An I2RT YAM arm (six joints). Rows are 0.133 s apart.
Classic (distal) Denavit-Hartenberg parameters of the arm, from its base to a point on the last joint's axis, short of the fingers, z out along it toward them. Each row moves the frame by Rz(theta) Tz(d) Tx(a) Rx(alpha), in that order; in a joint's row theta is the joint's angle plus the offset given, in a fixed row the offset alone. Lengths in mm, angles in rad.
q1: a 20, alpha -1.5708, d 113.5, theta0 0
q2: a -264, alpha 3.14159, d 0, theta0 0
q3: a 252.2, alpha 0, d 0, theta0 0.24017
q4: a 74, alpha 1.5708, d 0, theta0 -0.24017
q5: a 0, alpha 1.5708, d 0, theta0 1.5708
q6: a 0, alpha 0, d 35.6, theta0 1.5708
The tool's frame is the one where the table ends.
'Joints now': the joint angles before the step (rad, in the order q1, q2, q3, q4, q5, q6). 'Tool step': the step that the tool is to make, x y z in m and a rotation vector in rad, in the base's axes. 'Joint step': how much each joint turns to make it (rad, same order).
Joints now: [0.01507, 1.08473, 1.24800, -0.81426, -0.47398, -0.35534]
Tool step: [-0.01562, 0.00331, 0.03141, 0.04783, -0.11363, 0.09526]
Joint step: [0.00190, -0.03320, 0.07934, -0.00648, -0.10301, -0.01679]
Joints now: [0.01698, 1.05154, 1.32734, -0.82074, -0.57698, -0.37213]
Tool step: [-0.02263, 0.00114, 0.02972, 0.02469, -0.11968, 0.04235]
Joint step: [0.00077, -0.04997, 0.06867, 0.00191, -0.04729, 0.00077]
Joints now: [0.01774, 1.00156, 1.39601, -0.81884, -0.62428, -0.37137]
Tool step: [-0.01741, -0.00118, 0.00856, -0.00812, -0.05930, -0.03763]
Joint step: [0.00193, -0.05532, -0.00001, 0.00839, 0.04007, 0.00803]
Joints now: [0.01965, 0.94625, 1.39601, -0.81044, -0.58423, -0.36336]
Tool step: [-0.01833, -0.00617, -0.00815, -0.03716, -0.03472, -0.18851]
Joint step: [0.00156, -0.09614, -0.07593, 0.02824, 0.19192, 0.03054]
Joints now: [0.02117, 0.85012, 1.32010, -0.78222, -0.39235, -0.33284]
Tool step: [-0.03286, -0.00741, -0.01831, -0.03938, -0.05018, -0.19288]
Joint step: [-0.00042, -0.16287, -0.12283, 0.01412, 0.19605, 0.01601]
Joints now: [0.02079, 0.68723, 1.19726, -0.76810, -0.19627, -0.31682]
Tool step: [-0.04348, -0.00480, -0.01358, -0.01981, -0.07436, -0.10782]
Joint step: [-0.00092, -0.18197, -0.07744, -0.03014, 0.10895, 0.00265]
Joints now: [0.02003, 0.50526, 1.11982, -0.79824, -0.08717, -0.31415]
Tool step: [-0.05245, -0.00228, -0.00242, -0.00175, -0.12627, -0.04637]
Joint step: [-0.01639, -0.17434, 0.00037, -0.04844, 0.03016, 0.00039]
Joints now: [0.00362, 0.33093, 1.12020, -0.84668, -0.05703, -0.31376]
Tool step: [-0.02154, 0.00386, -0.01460, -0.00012, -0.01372, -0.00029]
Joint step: [-0.08313, -0.09575, -0.02898, -0.05341, -0.08275, -0.00382]
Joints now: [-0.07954, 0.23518, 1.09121, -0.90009, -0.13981, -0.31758]
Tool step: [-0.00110, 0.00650, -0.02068, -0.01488, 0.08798, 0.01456]
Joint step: [-0.12127, -0.03889, -0.04423, -0.08812, -0.13272, -0.04005]
